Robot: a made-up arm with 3 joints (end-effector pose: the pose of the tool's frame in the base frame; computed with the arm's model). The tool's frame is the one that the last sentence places. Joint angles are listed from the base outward.
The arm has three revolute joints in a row. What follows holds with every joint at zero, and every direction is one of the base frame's.
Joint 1 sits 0.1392 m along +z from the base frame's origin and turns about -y.
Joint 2 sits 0.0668 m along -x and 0.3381 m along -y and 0.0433 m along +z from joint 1 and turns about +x.
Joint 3 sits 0.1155 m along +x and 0.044 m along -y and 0.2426 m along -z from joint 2 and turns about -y.
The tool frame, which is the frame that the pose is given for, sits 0.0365 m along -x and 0.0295 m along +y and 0.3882 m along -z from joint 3; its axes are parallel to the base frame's.
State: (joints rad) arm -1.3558 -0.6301 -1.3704
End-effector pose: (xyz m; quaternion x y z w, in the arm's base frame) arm -0.2459 -0.5172 0.4325 -0.3099 0.9303 -0.0023 0.1961
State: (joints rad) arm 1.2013 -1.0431 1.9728
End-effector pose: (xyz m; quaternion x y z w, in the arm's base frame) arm 0.1581 -0.4528 0.5286 0.4616 0.8669 -0.1875 0.0141
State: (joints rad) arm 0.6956 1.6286 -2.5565
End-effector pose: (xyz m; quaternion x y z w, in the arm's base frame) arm -0.1186 -0.4383 0.0702 -0.0402 0.5504 0.7261 0.4101
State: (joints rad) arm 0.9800 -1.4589 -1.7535
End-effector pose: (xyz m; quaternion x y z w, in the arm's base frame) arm -0.2171 -0.4750 -0.1082 -0.1350 0.2812 -0.6526 0.6905
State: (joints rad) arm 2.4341 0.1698 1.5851
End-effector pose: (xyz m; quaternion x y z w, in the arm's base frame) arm -0.1837 -0.3062 0.5973 -0.0773 0.9020 -0.0349 0.4233
